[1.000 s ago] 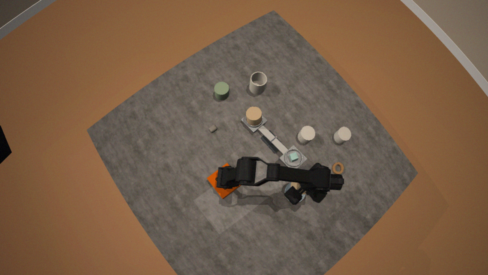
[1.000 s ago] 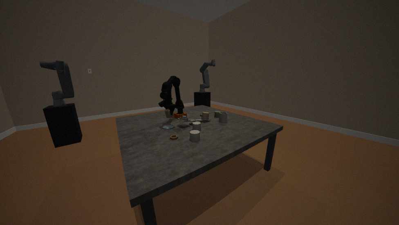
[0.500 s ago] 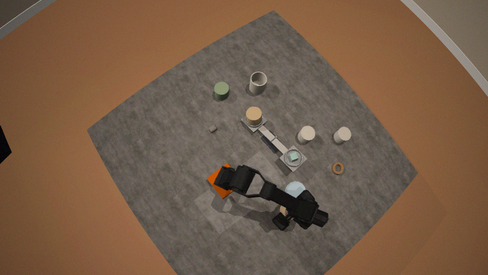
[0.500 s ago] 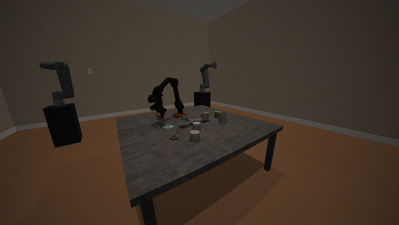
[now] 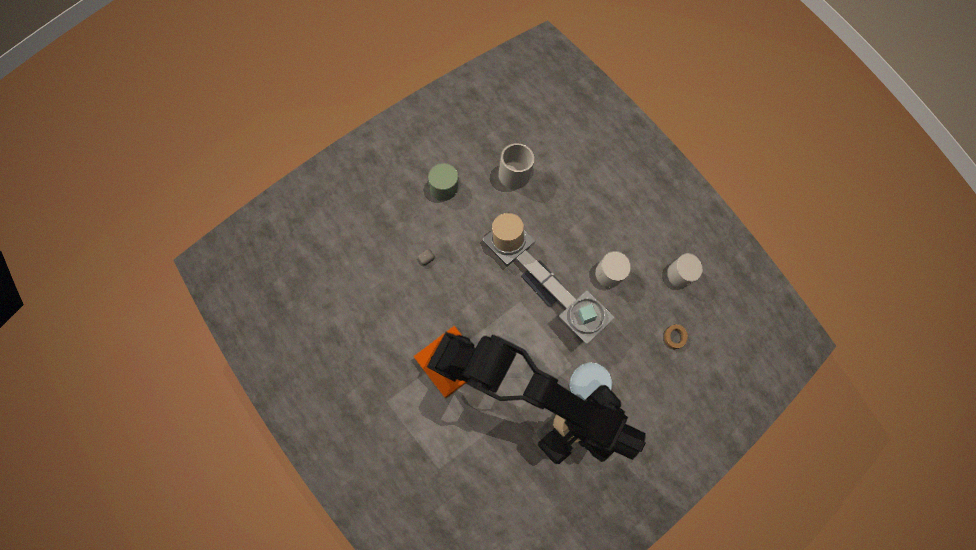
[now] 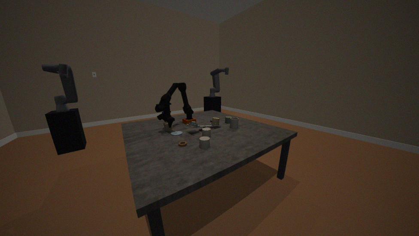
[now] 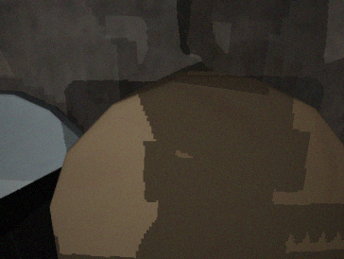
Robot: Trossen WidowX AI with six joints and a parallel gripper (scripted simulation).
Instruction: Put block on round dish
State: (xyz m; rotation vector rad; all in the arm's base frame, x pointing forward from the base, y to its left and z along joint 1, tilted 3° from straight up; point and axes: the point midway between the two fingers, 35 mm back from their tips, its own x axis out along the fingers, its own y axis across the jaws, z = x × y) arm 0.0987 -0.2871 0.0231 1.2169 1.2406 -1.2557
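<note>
My gripper tip is 180 mm short of the teal block, 160 mm to the right of it and 40 mm below it. The rest, counted from my gripper tip: pale blue round dish 100 mm ahead, 40 mm below, 30 mm to the left; then tan cup 430 mm to the left, 190 mm ahead, 20 mm above; then small balance 280 mm to the left, 190 mm ahead.
</note>
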